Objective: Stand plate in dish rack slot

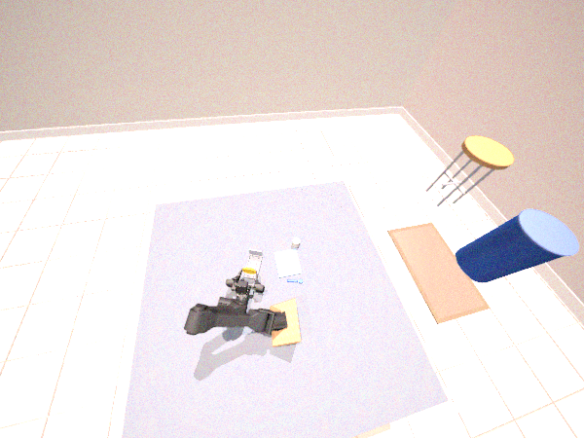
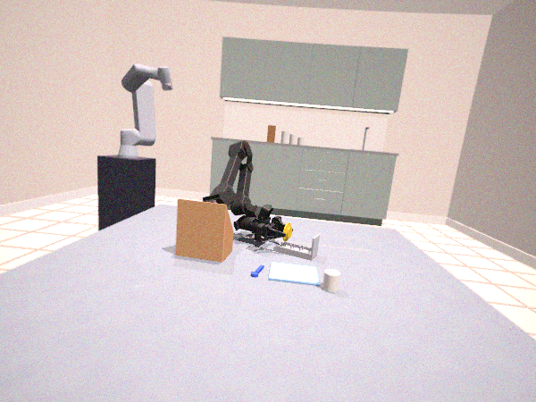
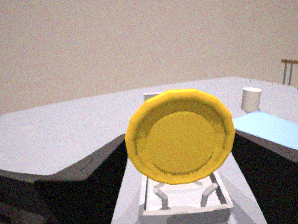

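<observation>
My gripper tip is now 5 cm above the grey dish rack, 4 cm short of it and 2 cm to the left of it. Round my gripper tip: white-blue board 21 cm to the right, 7 cm below, 3 cm ahead; then blue spoon 24 cm to the right, 8 cm behind, 7 cm below; then yellow plate 1 cm behind.
</observation>
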